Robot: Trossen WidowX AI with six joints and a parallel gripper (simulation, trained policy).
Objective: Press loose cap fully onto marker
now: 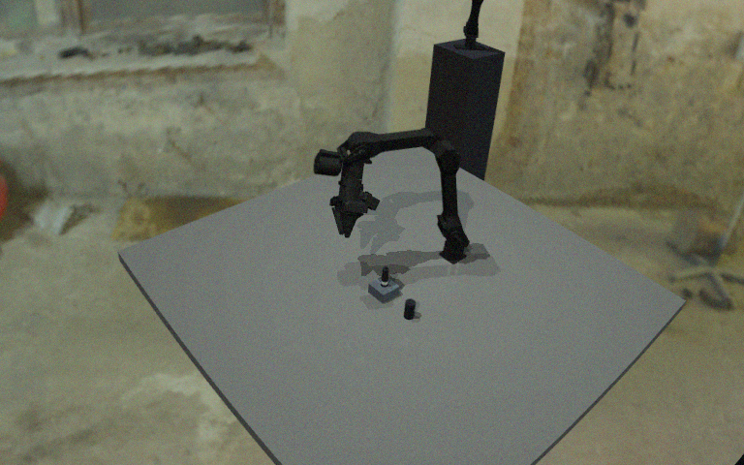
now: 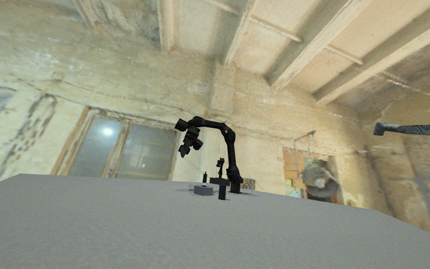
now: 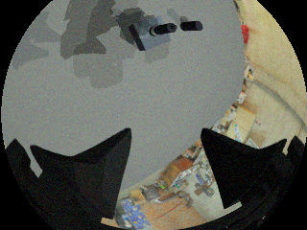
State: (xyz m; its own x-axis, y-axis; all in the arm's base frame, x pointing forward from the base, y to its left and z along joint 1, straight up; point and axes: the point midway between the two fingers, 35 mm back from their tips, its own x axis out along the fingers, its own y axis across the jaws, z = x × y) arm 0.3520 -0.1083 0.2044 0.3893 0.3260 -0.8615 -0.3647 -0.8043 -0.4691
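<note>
Right now the black cap is 60 mm behind my gripper tip, 210 mm to the left of it and 150 mm below it. From my gripper tip the other things lie so: holder block (70 mm behind, 100 mm to the left, 160 mm below); marker (70 mm behind, 100 mm to the left, 100 mm below).
</note>
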